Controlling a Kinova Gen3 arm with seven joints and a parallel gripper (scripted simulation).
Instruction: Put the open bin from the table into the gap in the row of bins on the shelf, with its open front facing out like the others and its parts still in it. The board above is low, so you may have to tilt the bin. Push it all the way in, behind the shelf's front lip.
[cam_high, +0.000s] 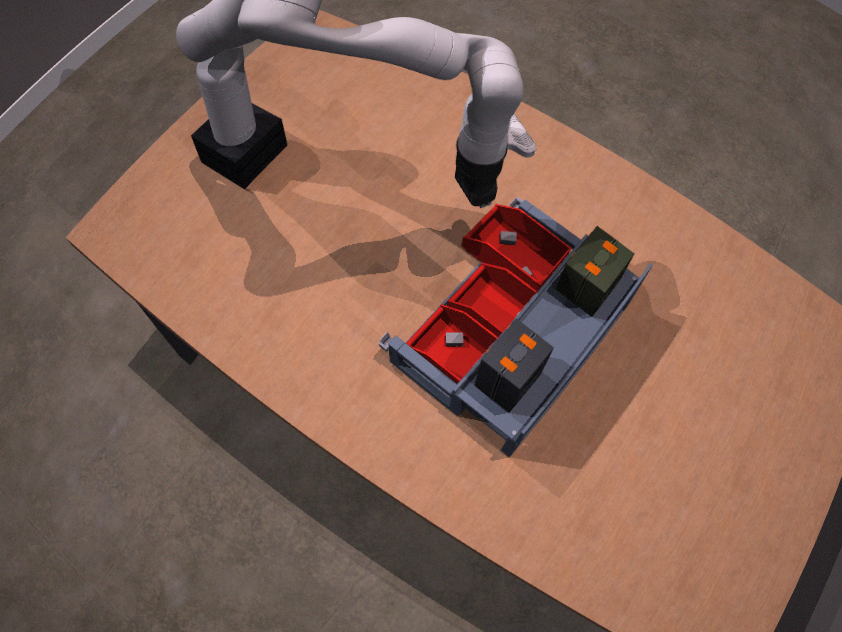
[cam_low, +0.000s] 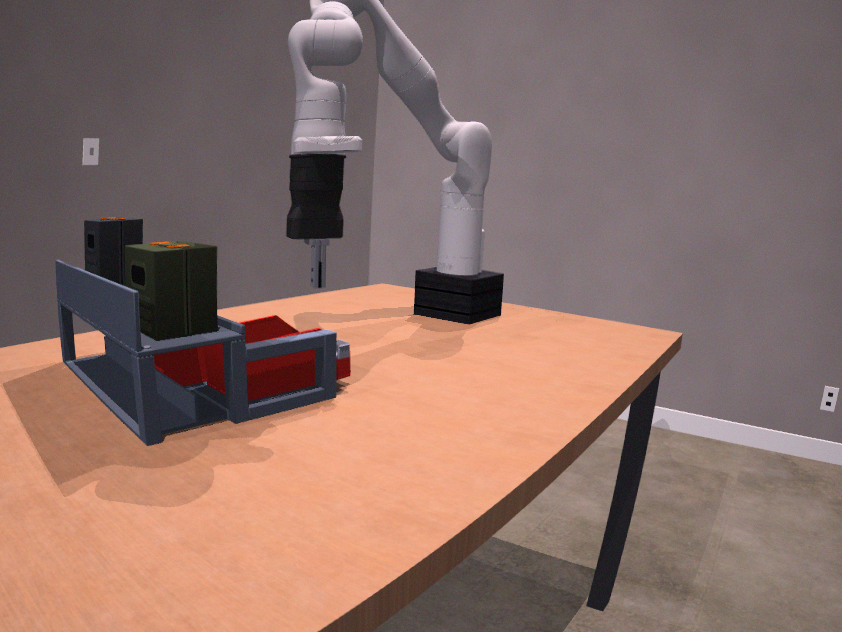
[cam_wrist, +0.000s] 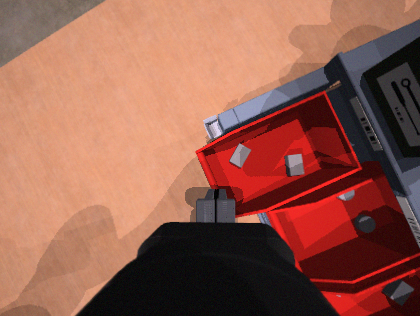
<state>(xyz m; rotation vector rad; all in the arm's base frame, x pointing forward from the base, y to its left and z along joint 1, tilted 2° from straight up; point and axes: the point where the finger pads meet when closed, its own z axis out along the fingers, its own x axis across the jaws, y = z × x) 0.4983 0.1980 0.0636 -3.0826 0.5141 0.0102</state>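
Right now my hand is 5 cm short of the shelf lip, 10 cm to the left of it and 14 cm above it. The rest, counted from my hand: black box 25 cm ahead, 20 cm to the right, 2 cm above; then green box 23 cm ahead, 3 cm to the left, 1 cm above.
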